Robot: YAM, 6 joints.
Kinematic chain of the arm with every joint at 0, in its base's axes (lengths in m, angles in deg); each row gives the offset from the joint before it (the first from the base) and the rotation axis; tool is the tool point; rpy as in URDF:
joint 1: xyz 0 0 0.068 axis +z
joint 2: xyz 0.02 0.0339 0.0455 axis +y
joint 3: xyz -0.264 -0.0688 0 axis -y
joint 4: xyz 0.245 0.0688 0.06 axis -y
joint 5: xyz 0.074 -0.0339 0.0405 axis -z
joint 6: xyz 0.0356 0 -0.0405 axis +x
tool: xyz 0 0 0 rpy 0 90 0
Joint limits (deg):
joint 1: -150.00..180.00
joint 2: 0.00..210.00
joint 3: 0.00..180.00
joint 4: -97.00..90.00
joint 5: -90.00..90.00
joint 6: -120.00..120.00
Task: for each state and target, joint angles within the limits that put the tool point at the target. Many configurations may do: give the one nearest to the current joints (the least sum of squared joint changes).
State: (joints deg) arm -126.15 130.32 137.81 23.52 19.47 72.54
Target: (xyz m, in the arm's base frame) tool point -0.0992 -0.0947 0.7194
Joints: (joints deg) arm -130.46 96.45 152.57 33.88 23.18 72.54
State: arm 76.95 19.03 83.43 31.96 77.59 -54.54
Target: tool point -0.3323 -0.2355 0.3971
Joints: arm 30.38 0.00 99.97 38.88 80.21 -54.54
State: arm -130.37 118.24 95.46 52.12 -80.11 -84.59
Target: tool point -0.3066 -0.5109 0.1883
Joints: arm -123.93 155.29 128.59 39.90 -60.00 -84.59
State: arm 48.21 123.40 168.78 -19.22 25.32 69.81
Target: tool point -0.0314 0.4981 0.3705
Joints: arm 95.25 127.35 138.23 -43.84 23.74 69.81
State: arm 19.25 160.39 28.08 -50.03 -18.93 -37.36
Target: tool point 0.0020 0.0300 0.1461
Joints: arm 29.25 170.11 1.11 -80.56 -45.06 -37.36
